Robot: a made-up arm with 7 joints.
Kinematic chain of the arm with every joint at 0, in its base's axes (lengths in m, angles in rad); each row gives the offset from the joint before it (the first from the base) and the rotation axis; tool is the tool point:
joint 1: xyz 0 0 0.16 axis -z
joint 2: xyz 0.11 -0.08 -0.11 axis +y
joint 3: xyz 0 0.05 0.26 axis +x
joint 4: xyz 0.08 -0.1 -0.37 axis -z
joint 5: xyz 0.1 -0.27 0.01 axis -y
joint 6: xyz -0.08 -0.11 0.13 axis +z
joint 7: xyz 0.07 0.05 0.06 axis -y
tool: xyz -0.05 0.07 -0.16
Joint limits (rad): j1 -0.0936..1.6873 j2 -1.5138..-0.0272 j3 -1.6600..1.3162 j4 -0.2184..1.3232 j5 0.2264..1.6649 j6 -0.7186..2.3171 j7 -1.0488..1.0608
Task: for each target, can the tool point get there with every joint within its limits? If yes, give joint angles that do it. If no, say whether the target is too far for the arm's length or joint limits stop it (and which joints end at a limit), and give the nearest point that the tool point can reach.
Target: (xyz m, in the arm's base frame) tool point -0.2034 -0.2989 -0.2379
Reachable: yes | joints 1.4306 -0.6551 0.4576 0.0210 0.7136 0.8578 -0.6519
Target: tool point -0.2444 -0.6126 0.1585
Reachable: yes | joints 0.6667 -0.2662 -0.6393 0.0313 1.2778 0.9435 0.1170
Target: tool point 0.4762 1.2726 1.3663
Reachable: no: too far | nearest point -0.1401 0.5854 0.6717 | short by 1.155 m
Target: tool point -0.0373 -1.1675 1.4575
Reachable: no: too far | nearest point -0.0200 -0.6260 0.9089 | short by 0.771 m
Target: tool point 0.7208 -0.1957 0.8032
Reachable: no: joint limits stop it (at a limit: joint 1, joint 2, joint 4, joint 5, joint 6, joint 7) | nearest point 0.4957 -0.2143 0.7918 | short by 0.226 m
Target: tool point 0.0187 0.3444 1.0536
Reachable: no: joint limits stop it (at a limit: joint 1, joint 3, joint 4, joint 5, joint 6, joint 7) | nearest point -0.1746 0.2907 0.8861 | short by 0.261 m
